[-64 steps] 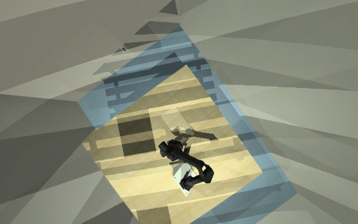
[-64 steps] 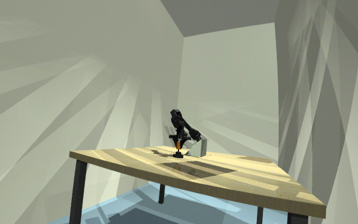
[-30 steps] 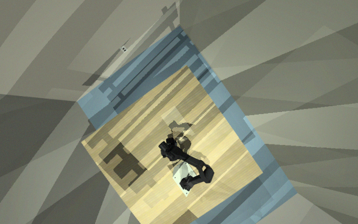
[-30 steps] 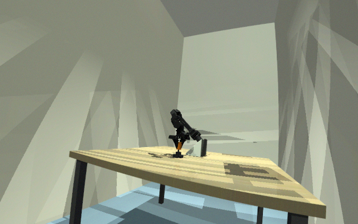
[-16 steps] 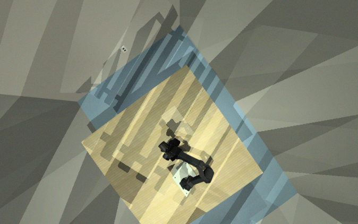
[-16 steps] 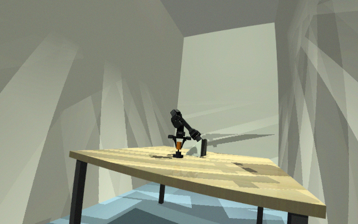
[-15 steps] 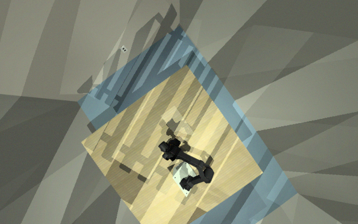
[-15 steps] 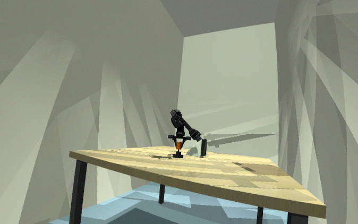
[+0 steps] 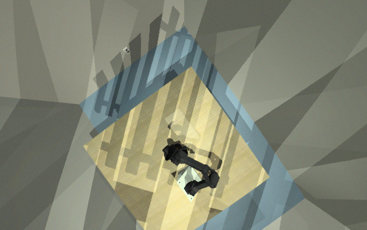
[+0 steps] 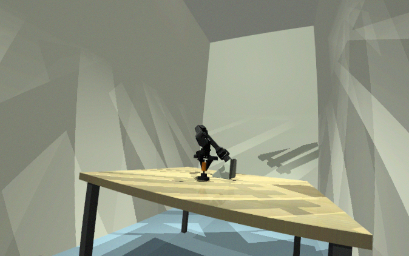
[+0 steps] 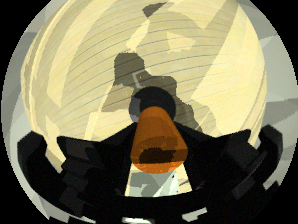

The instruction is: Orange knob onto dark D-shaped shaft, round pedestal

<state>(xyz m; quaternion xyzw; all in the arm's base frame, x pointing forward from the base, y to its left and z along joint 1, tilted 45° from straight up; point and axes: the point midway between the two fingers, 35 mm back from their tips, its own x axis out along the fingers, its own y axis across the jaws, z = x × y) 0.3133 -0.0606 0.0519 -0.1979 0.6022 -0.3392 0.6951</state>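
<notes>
My gripper tip is 20 mm below the orange knob. From my gripper tip the other things lie so: dark round pedestal: 40 mm below.
</notes>
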